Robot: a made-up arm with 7 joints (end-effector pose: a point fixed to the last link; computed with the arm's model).
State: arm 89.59 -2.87 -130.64 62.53 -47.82 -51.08 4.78
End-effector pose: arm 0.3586 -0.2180 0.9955 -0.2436 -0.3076 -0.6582 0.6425
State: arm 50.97 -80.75 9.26 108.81 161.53 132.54 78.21
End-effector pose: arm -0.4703 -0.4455 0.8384 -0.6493 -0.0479 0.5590 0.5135
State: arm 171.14 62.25 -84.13 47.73 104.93 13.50 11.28
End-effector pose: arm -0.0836 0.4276 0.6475 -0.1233 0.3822 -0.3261 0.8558
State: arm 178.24 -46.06 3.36 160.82 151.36 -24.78 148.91
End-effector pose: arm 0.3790 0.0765 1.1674 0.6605 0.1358 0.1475 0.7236
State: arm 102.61 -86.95 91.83 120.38 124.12 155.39 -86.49
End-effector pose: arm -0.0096 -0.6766 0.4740 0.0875 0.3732 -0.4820 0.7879
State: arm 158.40 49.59 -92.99 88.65 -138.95 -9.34 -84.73
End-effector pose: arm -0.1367 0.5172 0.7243 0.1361 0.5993 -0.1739 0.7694
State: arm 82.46 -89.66 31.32 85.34 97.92 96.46 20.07
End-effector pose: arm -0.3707 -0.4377 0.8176 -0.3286 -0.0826 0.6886 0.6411
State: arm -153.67 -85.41 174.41 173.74 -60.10 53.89 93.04
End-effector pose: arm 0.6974 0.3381 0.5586 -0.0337 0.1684 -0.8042 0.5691
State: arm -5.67 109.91 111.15 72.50 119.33 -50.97 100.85
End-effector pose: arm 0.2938 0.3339 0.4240 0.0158 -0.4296 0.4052 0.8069
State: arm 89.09 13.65 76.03 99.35 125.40 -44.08 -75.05
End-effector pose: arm -0.2964 0.3094 0.9063 -0.3051 0.3094 0.2927 0.8518
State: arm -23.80 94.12 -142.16 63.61 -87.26 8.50 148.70
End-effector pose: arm 0.1013 -0.4151 0.8199 0.3391 0.3341 0.7497 0.4597
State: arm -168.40 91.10 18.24 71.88 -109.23 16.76 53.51
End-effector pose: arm -0.3114 -0.2389 0.1105 0.1742 0.6906 -0.6972 0.0811
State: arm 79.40 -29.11 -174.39 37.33 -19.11 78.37 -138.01
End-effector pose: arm -0.0453 -0.3363 0.4937 -0.1705 0.2572 0.1228 0.9432
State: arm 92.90 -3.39 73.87 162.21 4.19 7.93 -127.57
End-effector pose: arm -0.0227 -0.0901 1.3544 0.6395 -0.5219 -0.1525 0.5435
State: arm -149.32 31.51 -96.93 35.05 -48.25 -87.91 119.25
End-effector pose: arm -0.3911 0.2002 0.7822 -0.3022 0.3964 0.5867 0.6383
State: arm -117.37 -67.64 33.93 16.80 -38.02 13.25 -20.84
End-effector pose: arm 0.1630 -0.0956 0.7970 0.7157 -0.3130 0.6237 0.0282
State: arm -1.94 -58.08 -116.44 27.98 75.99 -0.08 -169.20
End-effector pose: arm -0.3132 -0.2890 0.4011 -0.1885 0.2784 -0.7927 0.5085
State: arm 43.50 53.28 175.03 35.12 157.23 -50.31 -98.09
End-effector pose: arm -0.0839 0.0780 0.7488 -0.4874 -0.0788 0.6485 0.5794
